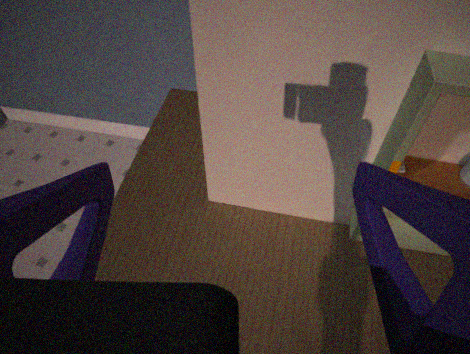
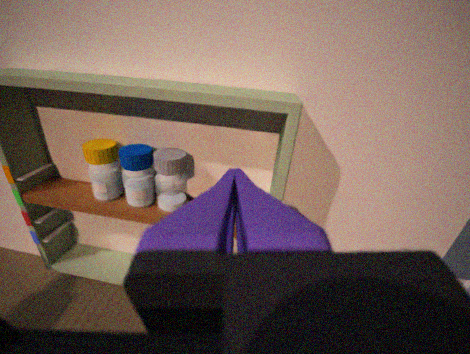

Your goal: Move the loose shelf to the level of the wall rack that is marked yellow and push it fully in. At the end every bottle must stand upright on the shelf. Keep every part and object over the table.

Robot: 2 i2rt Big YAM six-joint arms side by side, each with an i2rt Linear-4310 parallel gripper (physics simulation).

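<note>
The wall rack (image 1: pixel 430 65) (image 2: pixel 165 90) is a pale green frame with coloured marks on its left post. The brown shelf (image 1: pixel 435 175) (image 2: pixel 70 192) is inside it; its left end appears level with the green mark (image 2: pixel 18 197), below the yellow-orange mark (image 1: pixel 396 166) (image 2: pixel 7 175). A bottle with a yellow cap (image 2: pixel 106 181), one with a blue cap (image 2: pixel 139 187) and one with a grey cap (image 2: pixel 171 185) stand upright on it. My right gripper (image 2: pixel 234 178) is shut and empty in front of the shelf, hiding its right end. My left gripper (image 1: pixel 233 176) is open and empty, left of the rack.
A pinkish wall panel (image 1: pixel 260 160) (image 2: pixel 390 90) stands behind the rack. The brown table (image 1: pixel 200 260) (image 2: pixel 80 300) runs below it, with its left edge over a patterned floor (image 1: pixel 50 150). A blue-grey wall (image 1: pixel 90 55) is at the back left. An arm's shadow falls on the panel.
</note>
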